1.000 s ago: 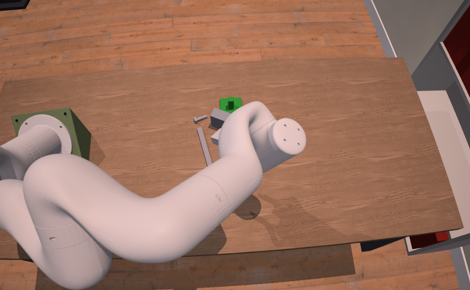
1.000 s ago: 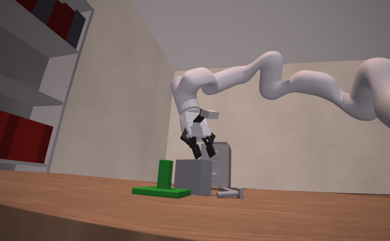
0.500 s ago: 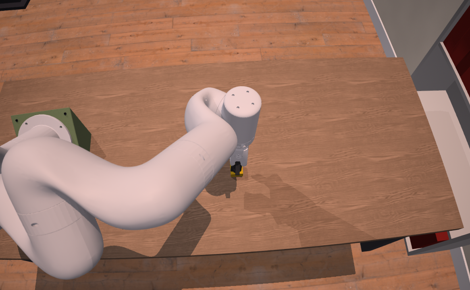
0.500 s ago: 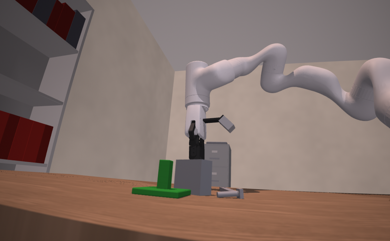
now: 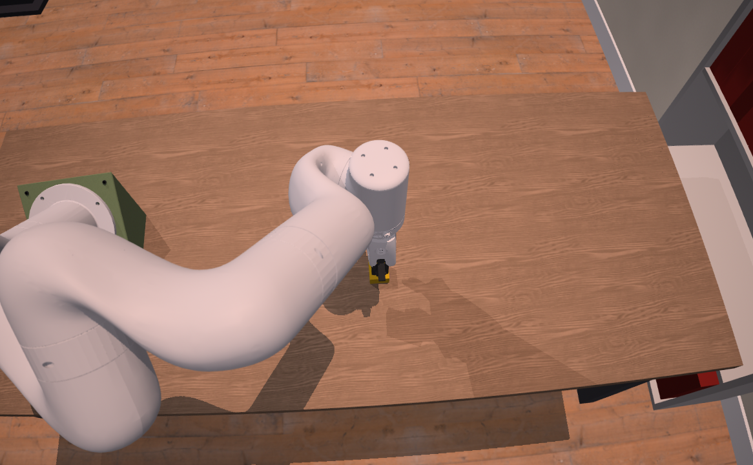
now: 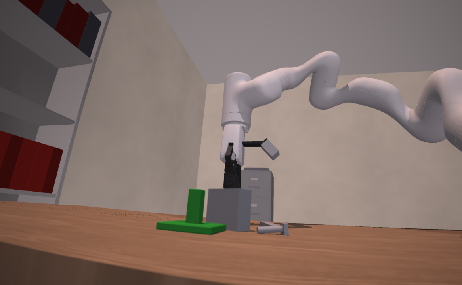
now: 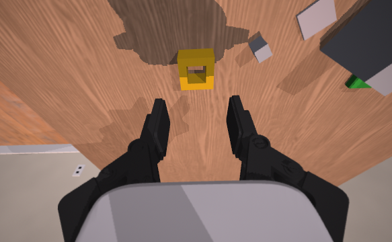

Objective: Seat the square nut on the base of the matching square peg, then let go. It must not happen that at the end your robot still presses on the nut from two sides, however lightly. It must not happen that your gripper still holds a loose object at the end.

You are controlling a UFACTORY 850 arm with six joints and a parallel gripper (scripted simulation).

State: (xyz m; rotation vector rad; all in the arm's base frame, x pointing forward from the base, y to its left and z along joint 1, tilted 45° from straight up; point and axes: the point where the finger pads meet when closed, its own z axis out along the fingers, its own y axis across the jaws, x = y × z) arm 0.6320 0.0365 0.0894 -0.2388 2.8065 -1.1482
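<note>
My hand is 50 mm past the grey block, 170 mm to the right of it and 70 mm above it. Round my hand: small grey cube 30 mm behind, 70 mm to the left, 90 mm below; then long grey bar 110 mm behind, 80 mm to the left, 100 mm below; then flat grey tile 60 mm behind, 120 mm to the left, 100 mm below.
</note>
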